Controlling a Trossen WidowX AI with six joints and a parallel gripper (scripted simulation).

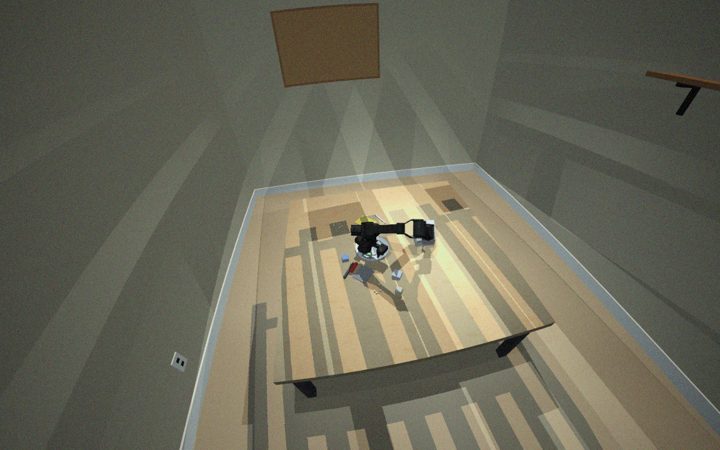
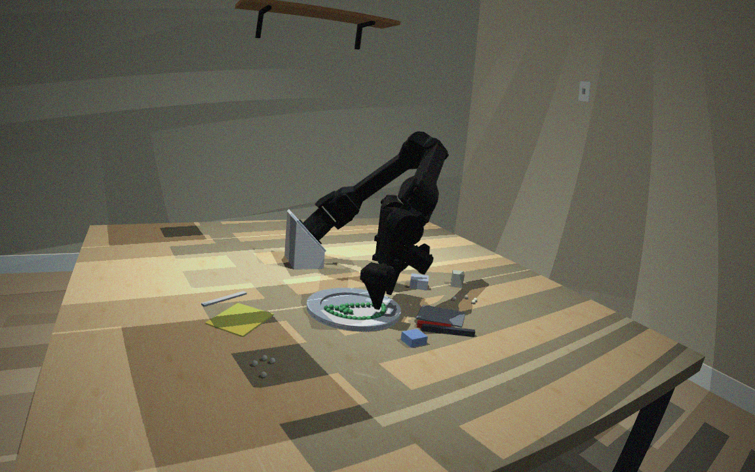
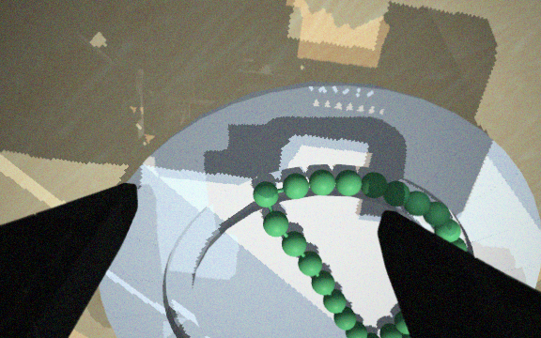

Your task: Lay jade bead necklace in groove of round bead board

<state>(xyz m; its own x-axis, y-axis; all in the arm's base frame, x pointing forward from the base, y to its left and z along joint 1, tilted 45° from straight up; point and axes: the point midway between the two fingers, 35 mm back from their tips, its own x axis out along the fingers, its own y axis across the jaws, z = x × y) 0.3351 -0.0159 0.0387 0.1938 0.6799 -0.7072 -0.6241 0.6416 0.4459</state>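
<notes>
Now: gripper tip 20 mm past the round grey bead board, 60 mm to the left of it and 10 mm above it. Round my gripper tip: grey plate (70 mm ahead, 110 mm to the left, 20 mm below); blue block (150 mm ahead, 30 mm to the right, 10 mm below); red and black pen (130 mm ahead, 60 mm to the left, 20 mm below).
</notes>
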